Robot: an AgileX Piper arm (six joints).
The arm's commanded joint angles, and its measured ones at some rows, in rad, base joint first. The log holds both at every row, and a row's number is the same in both.
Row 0, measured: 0.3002 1.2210 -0.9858 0.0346 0.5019 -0.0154
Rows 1 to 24, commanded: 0.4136 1.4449 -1.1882 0.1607 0.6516 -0.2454; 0.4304 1.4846 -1.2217 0.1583 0.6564 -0.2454; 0.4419 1.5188 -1.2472 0.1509 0.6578 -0.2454; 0.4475 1.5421 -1.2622 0.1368 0.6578 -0.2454; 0.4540 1.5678 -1.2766 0.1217 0.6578 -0.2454; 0.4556 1.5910 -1.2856 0.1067 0.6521 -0.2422; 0.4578 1.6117 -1.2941 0.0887 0.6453 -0.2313; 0.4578 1.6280 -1.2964 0.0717 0.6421 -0.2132; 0.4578 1.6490 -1.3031 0.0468 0.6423 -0.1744; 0.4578 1.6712 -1.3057 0.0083 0.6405 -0.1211; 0.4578 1.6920 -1.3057 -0.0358 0.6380 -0.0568; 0.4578 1.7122 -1.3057 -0.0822 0.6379 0.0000; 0.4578 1.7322 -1.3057 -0.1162 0.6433 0.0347; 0.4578 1.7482 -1.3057 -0.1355 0.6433 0.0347; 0.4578 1.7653 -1.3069 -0.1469 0.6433 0.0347; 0.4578 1.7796 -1.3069 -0.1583 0.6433 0.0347; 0.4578 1.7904 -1.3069 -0.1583 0.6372 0.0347; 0.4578 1.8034 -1.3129 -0.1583 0.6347 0.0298; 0.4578 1.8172 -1.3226 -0.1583 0.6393 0.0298; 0.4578 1.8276 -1.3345 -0.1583 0.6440 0.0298; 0.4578 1.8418 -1.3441 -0.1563 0.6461 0.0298; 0.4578 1.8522 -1.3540 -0.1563 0.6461 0.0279; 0.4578 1.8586 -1.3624 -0.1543 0.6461 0.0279; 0.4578 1.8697 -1.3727 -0.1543 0.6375 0.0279
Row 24, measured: 0.4583 1.8407 -1.3334 -0.1405 0.6481 0.0227
